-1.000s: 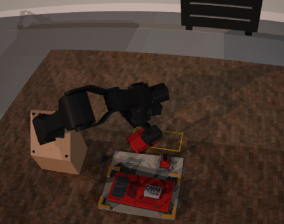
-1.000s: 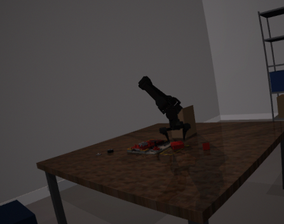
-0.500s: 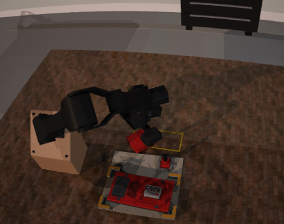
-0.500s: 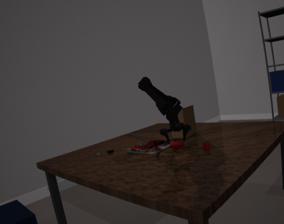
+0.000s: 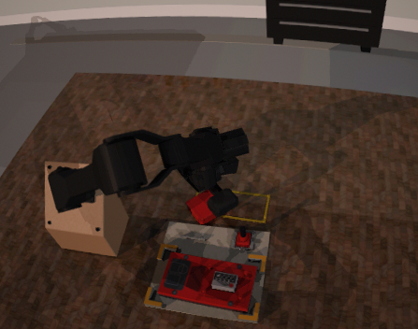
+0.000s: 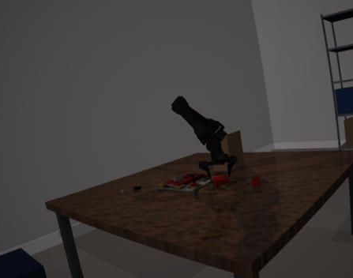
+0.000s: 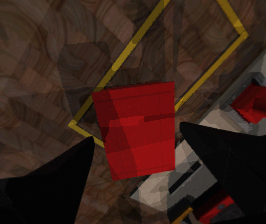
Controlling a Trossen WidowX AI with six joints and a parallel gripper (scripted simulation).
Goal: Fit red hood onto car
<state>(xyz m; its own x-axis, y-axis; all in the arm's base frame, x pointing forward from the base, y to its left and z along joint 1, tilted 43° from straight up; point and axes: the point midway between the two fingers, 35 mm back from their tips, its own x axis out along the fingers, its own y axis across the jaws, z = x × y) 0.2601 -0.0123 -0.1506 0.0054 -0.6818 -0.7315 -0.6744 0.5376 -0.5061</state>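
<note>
My gripper tip is right at the red hood. Round my gripper tip: grey engine block: 210 mm to the right, 70 mm ahead, 10 mm above; grey jig: 190 mm to the right, 30 mm ahead, 10 mm below.
</note>
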